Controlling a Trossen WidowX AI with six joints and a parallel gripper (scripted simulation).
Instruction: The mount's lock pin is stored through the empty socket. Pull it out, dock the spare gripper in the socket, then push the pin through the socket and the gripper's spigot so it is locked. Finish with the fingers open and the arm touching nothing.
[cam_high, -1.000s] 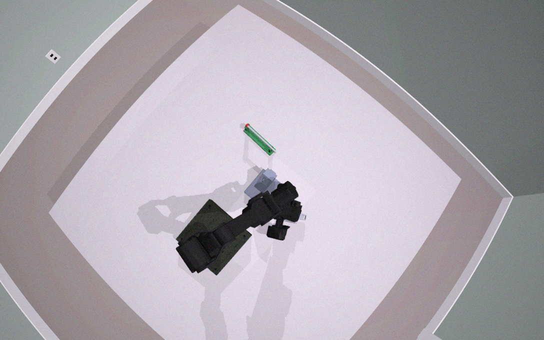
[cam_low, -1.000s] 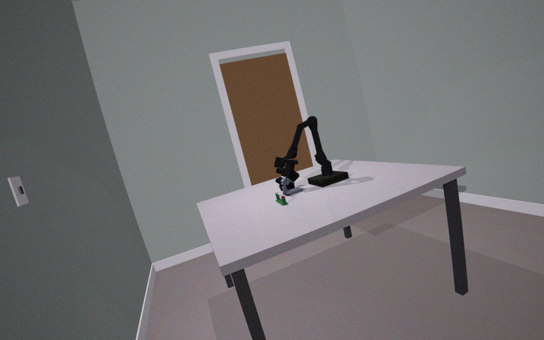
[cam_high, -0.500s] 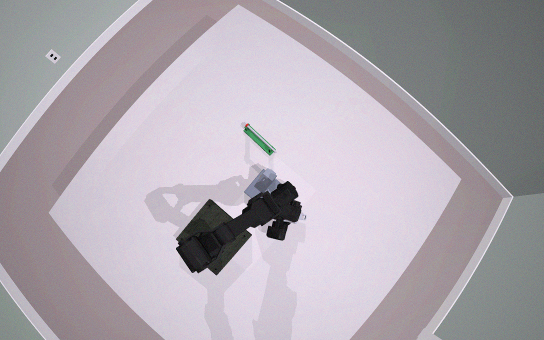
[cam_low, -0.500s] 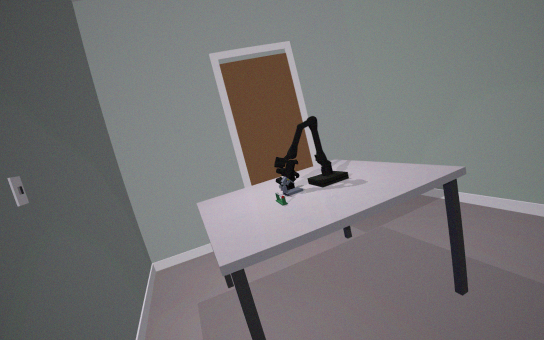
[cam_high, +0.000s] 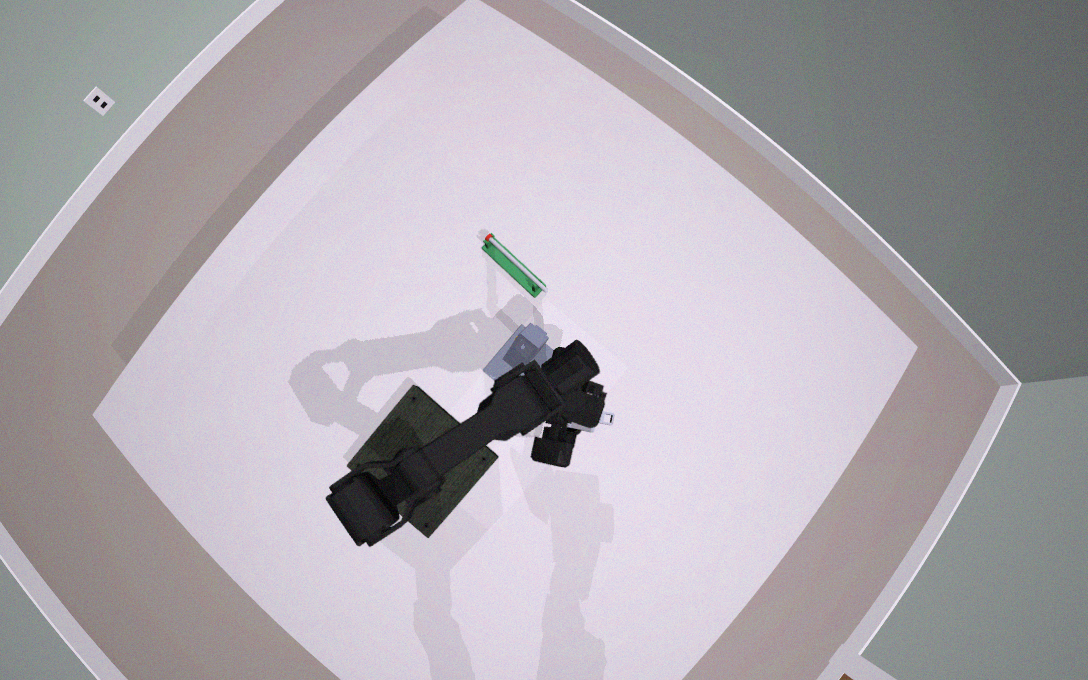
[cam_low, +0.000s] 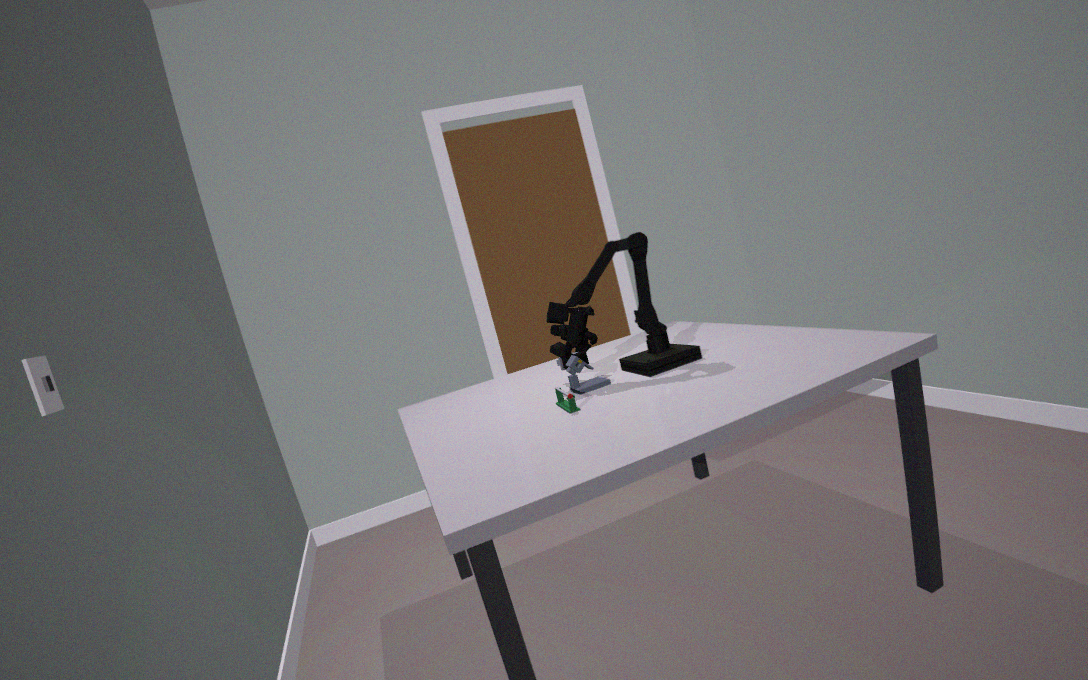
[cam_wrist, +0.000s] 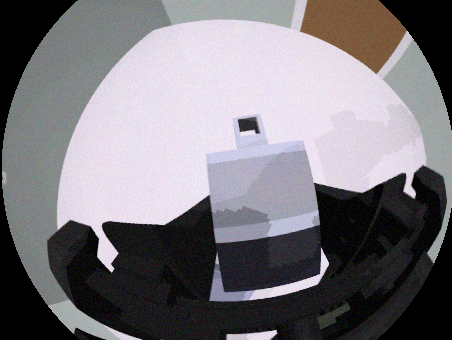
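The mount is 3 cm ahead of my gripper tip and 15 cm to the left of it. Also, from my gripper tip: spare gripper (2 cm above); green cradle (14 cm ahead, 26 cm to the left, 3 cm below).
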